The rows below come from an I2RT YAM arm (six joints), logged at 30 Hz.
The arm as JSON. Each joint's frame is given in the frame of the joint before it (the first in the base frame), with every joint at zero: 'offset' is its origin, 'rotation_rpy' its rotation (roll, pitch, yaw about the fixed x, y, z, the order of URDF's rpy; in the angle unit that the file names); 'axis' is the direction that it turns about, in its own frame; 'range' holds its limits. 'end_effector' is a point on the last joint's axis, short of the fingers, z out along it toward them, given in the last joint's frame.
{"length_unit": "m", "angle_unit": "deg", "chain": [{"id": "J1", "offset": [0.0, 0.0, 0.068], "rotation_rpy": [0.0, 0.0, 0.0], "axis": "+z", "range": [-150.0, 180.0]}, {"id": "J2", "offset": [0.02, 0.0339, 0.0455], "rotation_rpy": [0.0, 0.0, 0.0], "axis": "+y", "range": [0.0, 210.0]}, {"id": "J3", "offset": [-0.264, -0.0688, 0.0], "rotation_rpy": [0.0, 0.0, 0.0], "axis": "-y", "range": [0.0, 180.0]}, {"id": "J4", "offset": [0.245, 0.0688, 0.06], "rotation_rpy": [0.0, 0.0, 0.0], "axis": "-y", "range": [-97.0, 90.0]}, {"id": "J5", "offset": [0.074, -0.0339, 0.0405], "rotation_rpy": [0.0, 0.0, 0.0], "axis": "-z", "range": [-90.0, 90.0]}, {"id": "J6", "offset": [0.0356, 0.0, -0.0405], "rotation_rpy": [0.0, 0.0, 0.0], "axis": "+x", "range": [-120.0, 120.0]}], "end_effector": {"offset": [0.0, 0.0, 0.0], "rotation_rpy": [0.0, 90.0, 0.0]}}
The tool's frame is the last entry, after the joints.
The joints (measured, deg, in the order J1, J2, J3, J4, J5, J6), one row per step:
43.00, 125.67, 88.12, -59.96, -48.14, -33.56
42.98, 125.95, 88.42, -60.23, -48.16, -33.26
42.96, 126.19, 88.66, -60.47, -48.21, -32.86
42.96, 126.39, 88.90, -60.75, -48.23, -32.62
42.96, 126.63, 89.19, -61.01, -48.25, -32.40
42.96, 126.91, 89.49, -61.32, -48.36, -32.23
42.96, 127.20, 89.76, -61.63, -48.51, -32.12
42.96, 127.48, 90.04, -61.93, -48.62, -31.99
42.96, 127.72, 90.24, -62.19, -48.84, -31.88
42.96, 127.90, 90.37, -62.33, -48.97, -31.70
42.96, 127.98, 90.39, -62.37, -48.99, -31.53
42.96, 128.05, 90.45, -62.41, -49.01, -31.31
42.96, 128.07, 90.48, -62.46, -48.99, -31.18
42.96, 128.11, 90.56, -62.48, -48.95, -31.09
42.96, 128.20, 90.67, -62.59, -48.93, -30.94
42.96, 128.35, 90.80, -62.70, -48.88, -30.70
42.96, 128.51, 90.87, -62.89, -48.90, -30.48
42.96, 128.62, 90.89, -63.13, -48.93, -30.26
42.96, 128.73, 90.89, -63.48, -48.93, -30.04
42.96, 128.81, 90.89, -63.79, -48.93, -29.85
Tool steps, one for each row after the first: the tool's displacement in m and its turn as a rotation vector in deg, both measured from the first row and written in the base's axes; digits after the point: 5 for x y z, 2 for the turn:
0.00058, 0.00036, -0.00061, -0.33, 0.34, -0.22
0.00102, 0.00062, -0.00118, -0.69, 0.74, -0.51
0.00132, 0.00090, -0.00150, -0.97, 1.05, -0.67
0.00177, 0.00134, -0.00189, -1.23, 1.32, -0.82
0.00217, 0.00177, -0.00246, -1.45, 1.69, -0.95
0.00248, 0.00215, -0.00319, -1.63, 2.08, -1.04
0.00284, 0.00254, -0.00384, -1.83, 2.44, -1.14
0.00301, 0.00282, -0.00449, -1.95, 2.86, -1.25
0.00316, 0.00304, -0.00509, -2.09, 3.17, -1.38
0.00317, 0.00306, -0.00552, -2.24, 3.34, -1.50
0.00328, 0.00317, -0.00573, -2.39, 3.49, -1.64
0.00330, 0.00318, -0.00574, -2.51, 3.57, -1.73
0.00349, 0.00333, -0.00572, -2.58, 3.57, -1.78
0.00365, 0.00347, -0.00588, -2.74, 3.70, -1.88
0.00387, 0.00365, -0.00637, -3.01, 3.87, -2.03
0.00383, 0.00362, -0.00710, -3.32, 4.19, -2.17
0.00359, 0.00342, -0.00766, -3.65, 4.55, -2.32
0.00318, 0.00303, -0.00827, -4.10, 4.99, -2.47
0.00281, 0.00268, -0.00869, -4.49, 5.36, -2.60

